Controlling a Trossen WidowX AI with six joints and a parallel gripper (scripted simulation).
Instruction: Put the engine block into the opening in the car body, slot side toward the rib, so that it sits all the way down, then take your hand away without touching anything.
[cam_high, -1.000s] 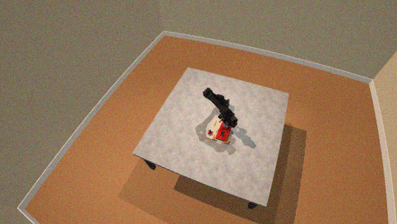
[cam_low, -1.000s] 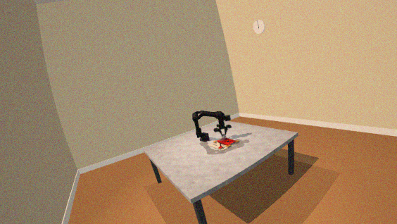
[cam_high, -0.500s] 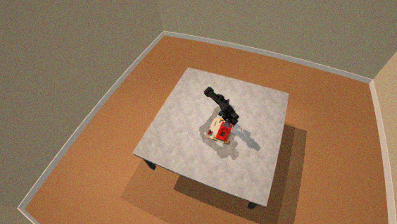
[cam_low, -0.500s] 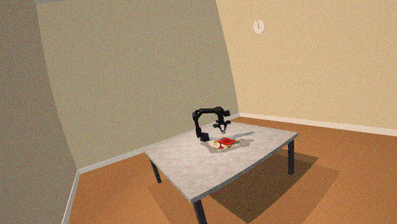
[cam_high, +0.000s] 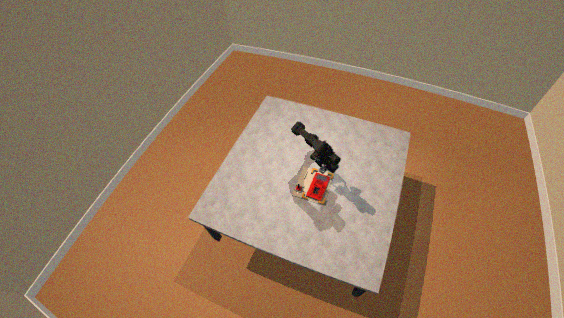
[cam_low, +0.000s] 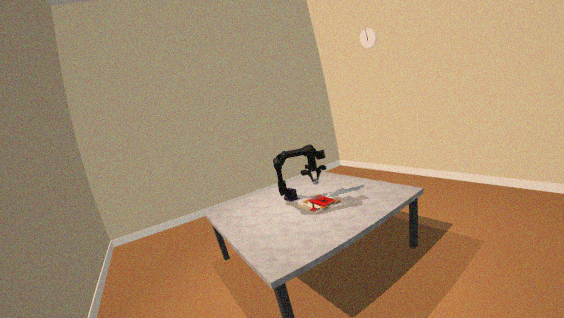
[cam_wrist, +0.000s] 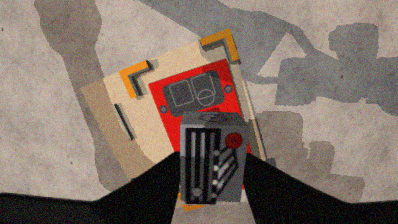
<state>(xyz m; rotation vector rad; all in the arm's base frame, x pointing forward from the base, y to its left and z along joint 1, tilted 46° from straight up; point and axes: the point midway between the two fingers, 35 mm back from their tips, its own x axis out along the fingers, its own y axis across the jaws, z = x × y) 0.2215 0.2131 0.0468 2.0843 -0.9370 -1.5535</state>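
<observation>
Now: the tan base plate 50 mm ahead of my gripper tip, 30 mm to the right of it and 150 mm below it. Round my gripper tip: grey engine block: 10 mm below.
</observation>
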